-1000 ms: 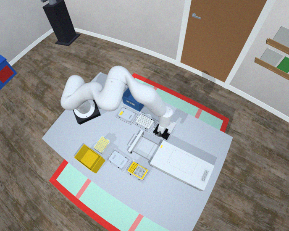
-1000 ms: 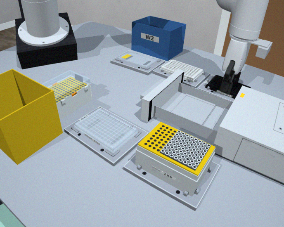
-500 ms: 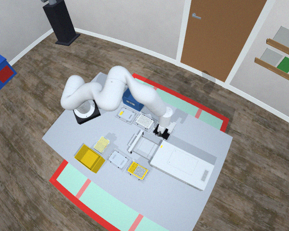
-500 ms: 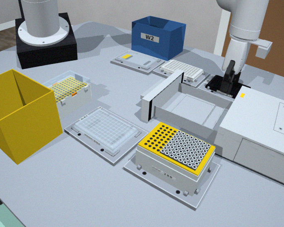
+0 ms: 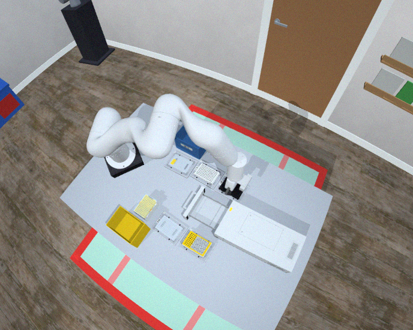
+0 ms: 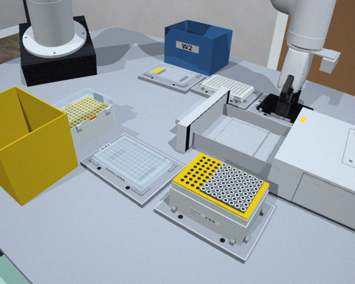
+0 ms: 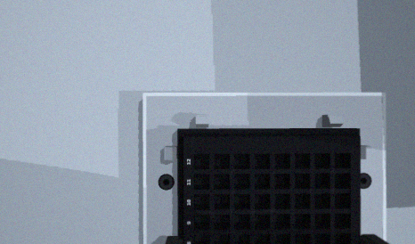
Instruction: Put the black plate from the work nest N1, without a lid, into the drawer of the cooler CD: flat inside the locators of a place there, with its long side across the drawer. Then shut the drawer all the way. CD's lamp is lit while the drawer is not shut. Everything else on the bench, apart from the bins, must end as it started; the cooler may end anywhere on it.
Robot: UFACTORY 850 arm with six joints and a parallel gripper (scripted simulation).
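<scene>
The slotted nest is 30 mm below my hand. Round my hand: white plate: 170 mm behind, 30 mm to the left, 10 mm below; then cooler drawer: 40 mm behind, 180 mm to the right, 10 mm above; then black plate: 10 mm below.
</scene>
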